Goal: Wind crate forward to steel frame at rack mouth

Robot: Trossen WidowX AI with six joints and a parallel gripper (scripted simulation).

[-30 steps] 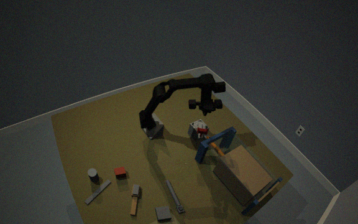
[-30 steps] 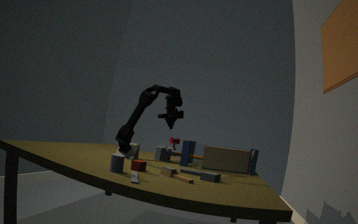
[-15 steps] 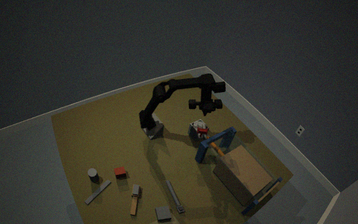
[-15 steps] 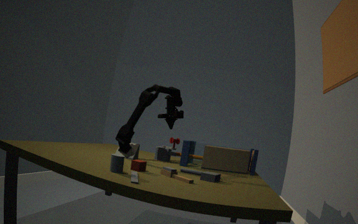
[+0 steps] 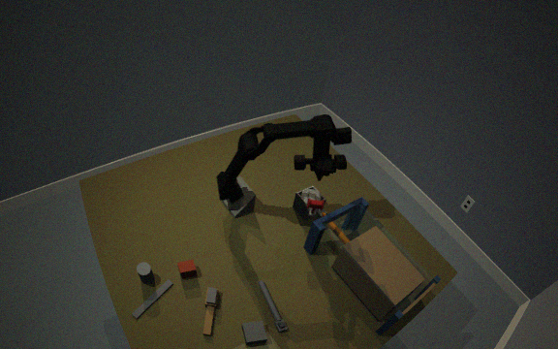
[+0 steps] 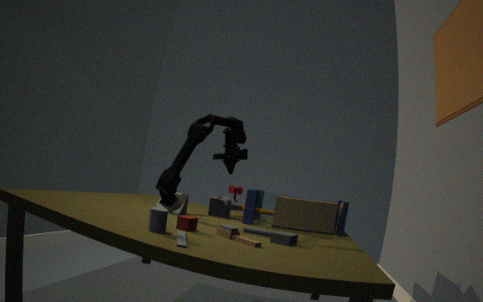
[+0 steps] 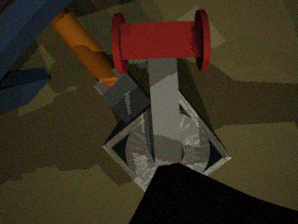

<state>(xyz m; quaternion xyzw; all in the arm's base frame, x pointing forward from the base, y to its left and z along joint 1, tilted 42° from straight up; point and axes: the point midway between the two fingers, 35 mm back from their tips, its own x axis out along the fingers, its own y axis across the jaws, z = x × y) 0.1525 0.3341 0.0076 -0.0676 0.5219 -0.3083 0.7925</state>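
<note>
Right now the red grip is 50 mm ahead of my gripper tip, 30 mm to the right of it and 90 mm below it. From my gripper tip the other things lie so: grey crank handle (20 mm ahead, 10 mm to the right, 120 mm below); then grey block (390 mm ahead, 430 mm to the right, 200 mm below); then grey winch (50 mm behind, 10 mm to the left, 190 mm below).
</note>
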